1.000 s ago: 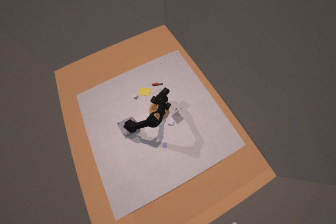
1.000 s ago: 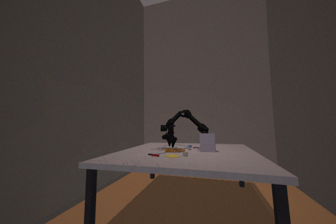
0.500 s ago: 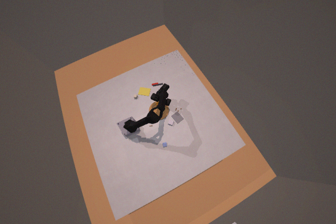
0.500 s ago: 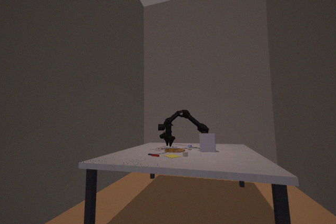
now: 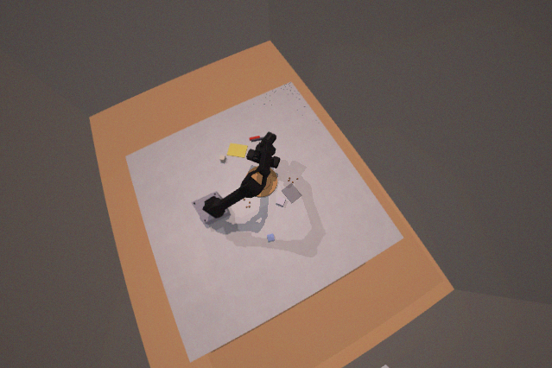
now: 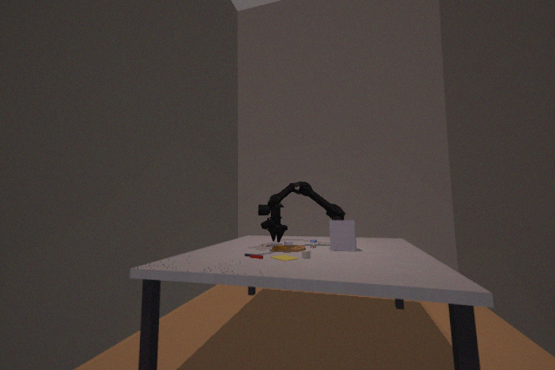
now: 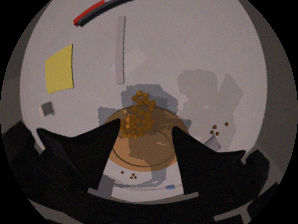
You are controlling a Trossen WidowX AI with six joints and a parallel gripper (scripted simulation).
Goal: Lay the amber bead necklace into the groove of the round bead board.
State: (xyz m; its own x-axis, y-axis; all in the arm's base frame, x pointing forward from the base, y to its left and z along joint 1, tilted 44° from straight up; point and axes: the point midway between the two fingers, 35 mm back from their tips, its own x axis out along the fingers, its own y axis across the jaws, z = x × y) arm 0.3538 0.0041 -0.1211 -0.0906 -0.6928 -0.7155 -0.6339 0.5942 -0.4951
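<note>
My gripper tip is now 60 mm past the round bead board, 60 mm to the left of it and 40 mm above it. From my gripper tip the other things lie so: thin grey bar: 40 mm ahead, 110 mm to the left, 50 mm below; then yellow pad: 90 mm behind, 210 mm to the left, 50 mm below; then red-handled tool: 60 mm ahead, 210 mm to the left, 50 mm below.
</note>
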